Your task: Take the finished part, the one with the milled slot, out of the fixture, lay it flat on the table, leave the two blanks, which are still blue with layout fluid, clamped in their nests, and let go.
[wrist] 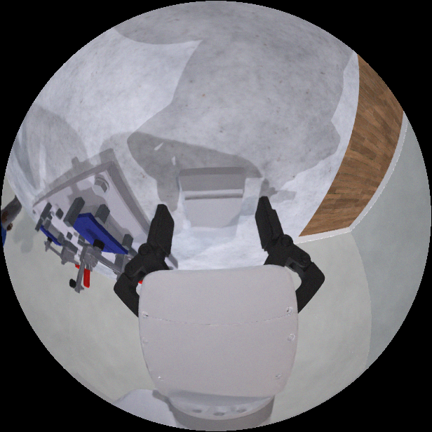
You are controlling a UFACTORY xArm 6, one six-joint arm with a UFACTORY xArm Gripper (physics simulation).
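Observation:
The finished part [212,212], a light grey block with a milled slot across it, lies on the pale mottled table [260,100], apparently flat, outside the fixture. My gripper [212,209] is open around it, with one black finger on either side and visible gaps between fingers and part. The fixture [117,215] is at the left. One blue blank [100,234] sits in its nest there under a clamp. The second blue blank [50,236] shows partly behind clamp hardware, farther left.
Toggle clamps with red handles [87,278] stand along the fixture's lower side, close to the left of my gripper. The table ends at the right, where a brown wooden surface [372,135] shows. Part of a person [11,212] shows at the far left edge.

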